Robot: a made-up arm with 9 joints.
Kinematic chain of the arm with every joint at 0, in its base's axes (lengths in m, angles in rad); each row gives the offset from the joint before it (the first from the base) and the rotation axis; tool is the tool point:
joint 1: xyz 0 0 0.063 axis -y
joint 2: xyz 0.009 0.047 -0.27 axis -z
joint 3: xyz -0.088 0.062 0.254 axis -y
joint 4: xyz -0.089 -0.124 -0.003 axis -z
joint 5: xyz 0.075 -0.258 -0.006 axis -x
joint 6: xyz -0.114 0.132 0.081 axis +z
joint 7: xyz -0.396 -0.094 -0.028 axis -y
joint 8: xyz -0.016 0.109 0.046 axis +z
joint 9: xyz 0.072 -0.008 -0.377 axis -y
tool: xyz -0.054 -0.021 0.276
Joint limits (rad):
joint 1: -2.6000..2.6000
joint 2: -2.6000..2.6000
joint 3: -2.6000..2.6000
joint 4: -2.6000..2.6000
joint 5: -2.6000..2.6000
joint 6: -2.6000..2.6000
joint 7: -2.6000..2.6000
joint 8: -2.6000..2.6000
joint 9: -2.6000..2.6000
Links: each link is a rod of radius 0.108 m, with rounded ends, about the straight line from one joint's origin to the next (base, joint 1, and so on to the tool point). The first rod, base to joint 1, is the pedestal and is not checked.
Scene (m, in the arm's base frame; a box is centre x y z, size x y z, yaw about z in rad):
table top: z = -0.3
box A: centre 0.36 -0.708 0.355 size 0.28 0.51 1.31 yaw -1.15
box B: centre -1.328 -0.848 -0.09 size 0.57 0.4 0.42 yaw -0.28
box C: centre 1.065 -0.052 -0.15 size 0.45 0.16 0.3 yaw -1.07
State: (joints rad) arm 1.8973 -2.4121 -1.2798 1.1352 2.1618 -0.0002 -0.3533 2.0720 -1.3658
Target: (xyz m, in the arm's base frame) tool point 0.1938 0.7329 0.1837
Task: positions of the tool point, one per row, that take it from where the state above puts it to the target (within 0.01 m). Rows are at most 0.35 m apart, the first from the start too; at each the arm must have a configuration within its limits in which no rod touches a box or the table.
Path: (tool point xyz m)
1: -0.7119 -0.6318 0.0765
2: -0.6929 -0.5300 0.0087
3: -0.7316 -0.3153 0.0187
4: -0.7317 -0.0408 0.1432
5: -0.6075 0.2272 0.3206
6: -0.5810 0.4184 0.0762
7: -0.4139 0.5819 -0.0995
8: -0.1713 0.6975 -0.1413
9: 0.0577 0.7501 -0.0341
10: 0.1938 0.7329 0.1837

